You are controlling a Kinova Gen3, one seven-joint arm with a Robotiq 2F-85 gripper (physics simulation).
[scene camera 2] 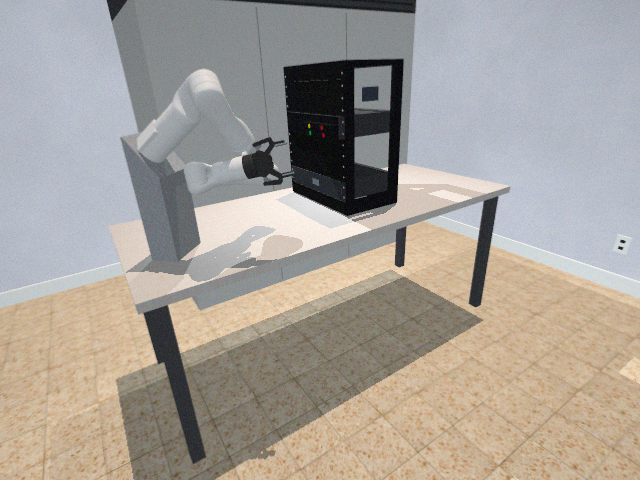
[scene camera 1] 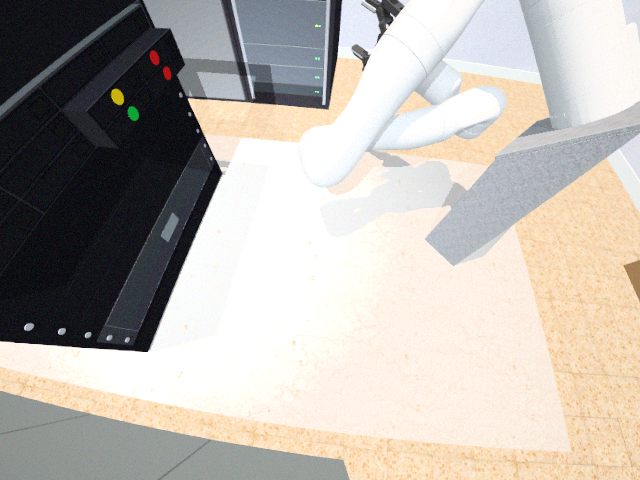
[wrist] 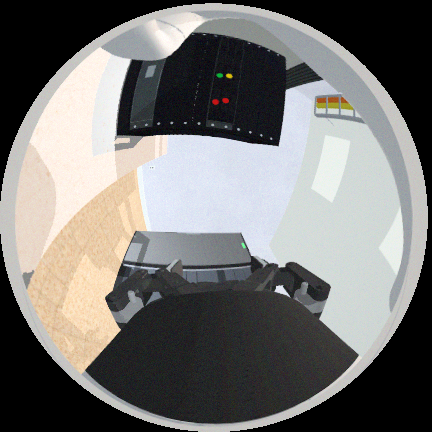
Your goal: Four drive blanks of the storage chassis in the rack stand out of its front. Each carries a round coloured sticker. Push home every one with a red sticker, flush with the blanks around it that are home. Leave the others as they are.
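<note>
In the storage chassis, two blanks with red stickers stand out of its front, side by side with two others. The upper red sticker (scene camera 1: 154, 57) (scene camera 2: 321, 127) (wrist: 225, 100) is above the lower red sticker (scene camera 1: 166, 72) (scene camera 2: 323, 135) (wrist: 215, 101). To their left in both scene views are the yellow sticker (scene camera 1: 117, 96) (scene camera 2: 309, 125) (wrist: 229, 76), above, and the green sticker (scene camera 1: 133, 113) (scene camera 2: 310, 132) (wrist: 219, 75), below. My gripper (scene camera 1: 363, 27) (scene camera 2: 286, 158) (wrist: 216, 265) is open and empty, in front of the rack and apart from the blanks.
The black rack (scene camera 1: 139, 341) (scene camera 2: 349, 155) stands on the table (scene camera 1: 413, 335) (scene camera 2: 330, 232). The arm's grey pedestal (scene camera 1: 491, 191) (scene camera 2: 160, 206) stands at the table's other end. A server cabinet (scene camera 1: 284, 67) (wrist: 190, 250) shows beyond the gripper. The arm's white elbow (scene camera 1: 325, 155) hangs over the table.
</note>
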